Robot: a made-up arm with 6 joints.
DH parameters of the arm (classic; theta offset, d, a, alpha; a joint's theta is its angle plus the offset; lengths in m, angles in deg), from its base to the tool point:
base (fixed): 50.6 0 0.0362 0
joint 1: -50.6 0.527 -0.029 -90
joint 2: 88.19 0 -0.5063 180
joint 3: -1.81 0.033 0.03 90
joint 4: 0 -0.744 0.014 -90
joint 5: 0 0.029 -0.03 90
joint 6: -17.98 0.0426 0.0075 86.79
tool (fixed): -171.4 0.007 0 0
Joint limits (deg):
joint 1: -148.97..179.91
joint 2: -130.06..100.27
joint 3: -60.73..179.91
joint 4: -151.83..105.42
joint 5: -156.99..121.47
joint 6: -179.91..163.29
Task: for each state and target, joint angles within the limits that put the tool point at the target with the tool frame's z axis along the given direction. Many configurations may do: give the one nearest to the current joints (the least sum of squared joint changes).
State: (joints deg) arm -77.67 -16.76 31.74 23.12 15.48 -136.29
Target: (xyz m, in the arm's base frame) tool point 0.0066 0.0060 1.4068 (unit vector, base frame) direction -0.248 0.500 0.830
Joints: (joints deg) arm -67.40 -50.85 -0.29 45.09 -28.36 -116.85
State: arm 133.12 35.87 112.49 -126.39 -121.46 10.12
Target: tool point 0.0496 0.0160 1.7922 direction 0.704 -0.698 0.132
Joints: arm 115.64 18.97 122.47 -127.82 -135.76 -8.09
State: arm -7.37 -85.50 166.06 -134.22 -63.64 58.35
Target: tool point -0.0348 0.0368 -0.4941 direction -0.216 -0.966 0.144
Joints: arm -36.93 -129.93 172.37 -151.83 -91.14 12.52
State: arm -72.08 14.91 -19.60 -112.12 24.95 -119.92
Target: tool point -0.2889 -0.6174 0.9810 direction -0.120 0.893 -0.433
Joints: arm -115.24 8.54 8.54 -102.74 49.49 -90.39
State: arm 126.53 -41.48 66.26 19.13 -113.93 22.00
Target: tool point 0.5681 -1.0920 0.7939 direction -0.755 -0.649 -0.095
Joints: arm 113.30 -92.78 64.49 -10.71 -98.16 4.54
